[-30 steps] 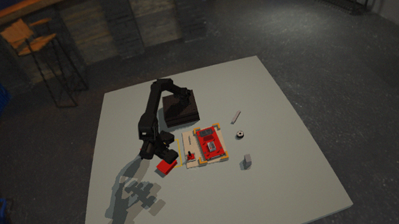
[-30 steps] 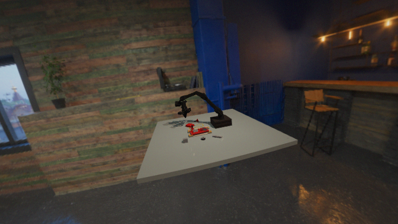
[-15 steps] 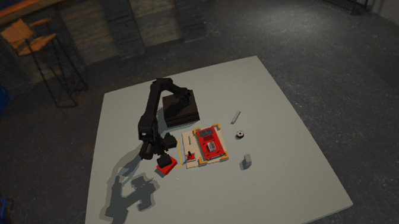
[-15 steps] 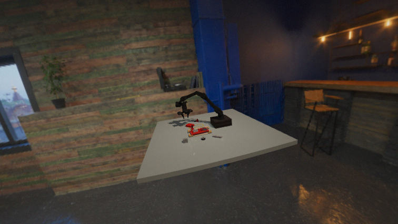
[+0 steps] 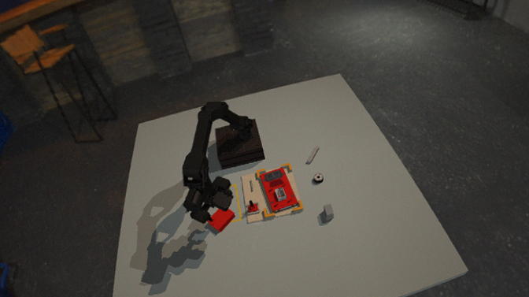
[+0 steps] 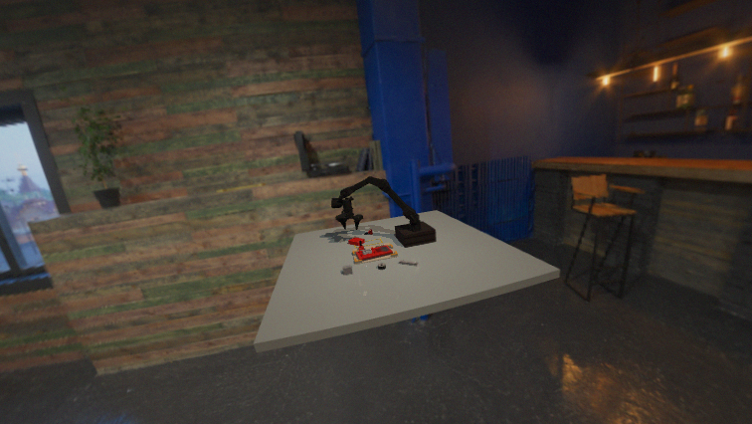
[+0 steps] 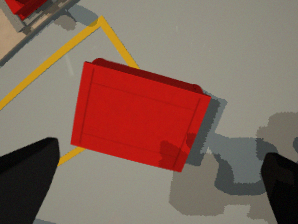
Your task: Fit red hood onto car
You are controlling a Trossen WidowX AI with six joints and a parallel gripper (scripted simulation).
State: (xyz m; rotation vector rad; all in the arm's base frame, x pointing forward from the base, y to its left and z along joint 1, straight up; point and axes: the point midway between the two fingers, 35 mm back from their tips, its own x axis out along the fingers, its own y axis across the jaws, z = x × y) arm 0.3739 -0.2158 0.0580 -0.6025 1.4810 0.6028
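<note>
Right now my gripper tip is 30 mm past the red hood and 90 mm above it. Round my gripper tip: grey engine block 30 mm behind, 260 mm to the left, 80 mm below; black wheel 50 mm behind, 440 mm to the left, 100 mm below; tan jig board 60 mm behind, 240 mm to the left, 90 mm below.
</note>
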